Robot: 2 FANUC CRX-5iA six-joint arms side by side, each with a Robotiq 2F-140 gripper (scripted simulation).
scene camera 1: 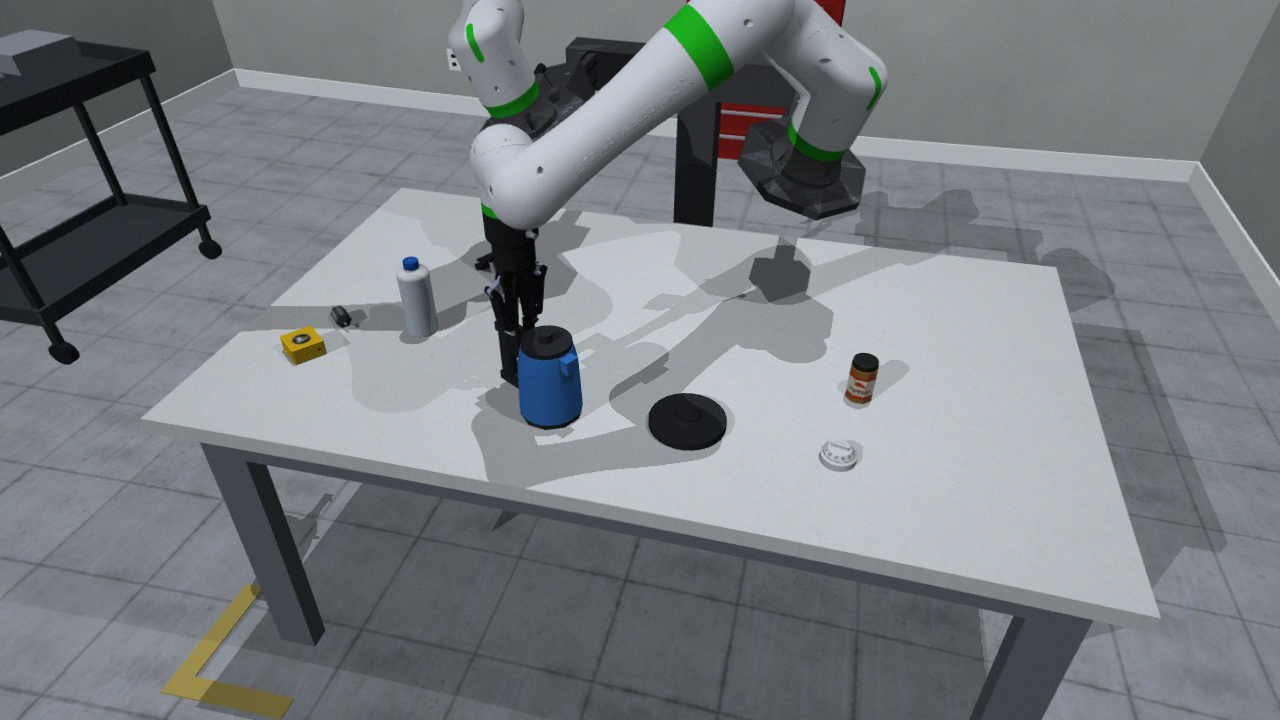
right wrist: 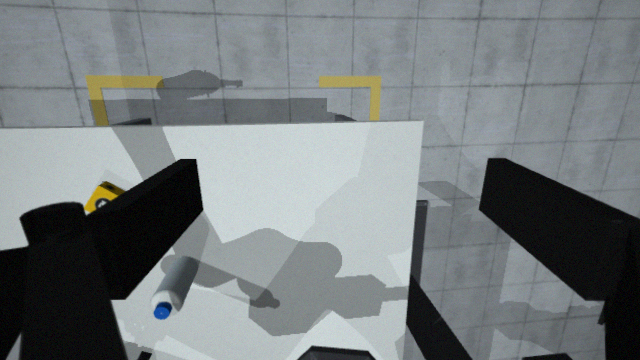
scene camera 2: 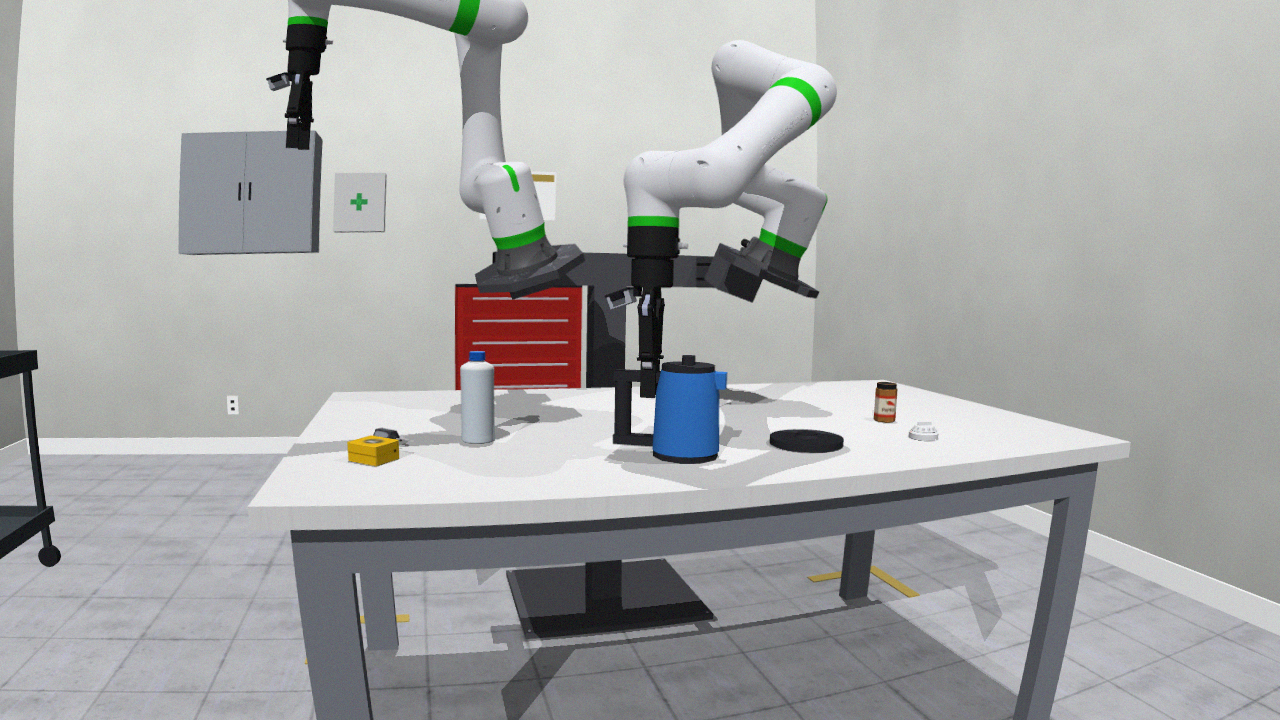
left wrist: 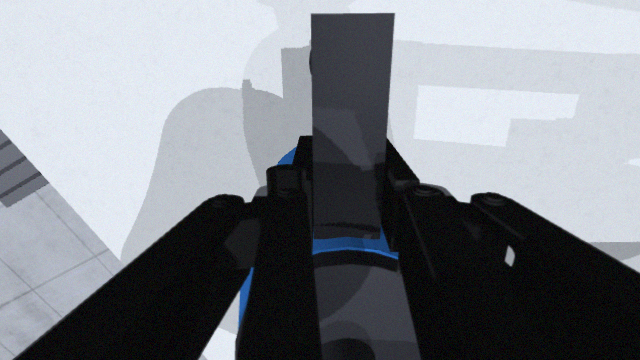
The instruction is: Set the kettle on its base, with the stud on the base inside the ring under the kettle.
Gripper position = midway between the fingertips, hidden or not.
Note:
In view: the left gripper [scene camera 1: 523,351], the right gripper [scene camera 2: 297,148] and a blue kettle [scene camera 2: 686,425].
The blue kettle is seen too in scene camera 1 [scene camera 1: 547,374] and in the left wrist view [left wrist: 360,301]. The left gripper shows as well in scene camera 2 [scene camera 2: 649,396] and in the left wrist view [left wrist: 341,160]. The right gripper is seen too in the right wrist view [right wrist: 340,184].

